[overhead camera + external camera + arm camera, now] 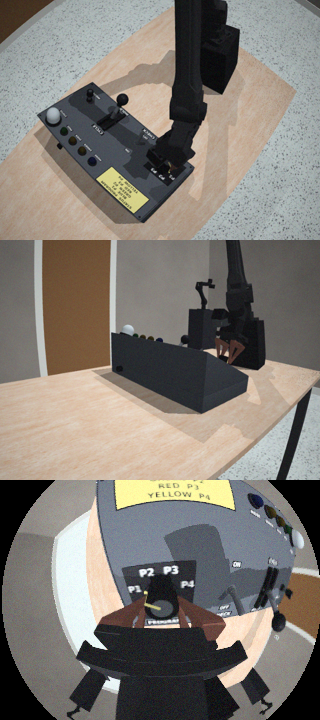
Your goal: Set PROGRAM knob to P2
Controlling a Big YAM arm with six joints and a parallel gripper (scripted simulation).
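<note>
Now: the check toggle 1 cm ahead of my hand and 12 cm to the right of it. From my hand the other things lie so: small knob (3 cm ahead, 36 cm to the right); dark grey console (5 cm ahead, 17 cm to the right, 2 cm below); ball-topped lever (24 cm to the right, 1 cm above).
</note>
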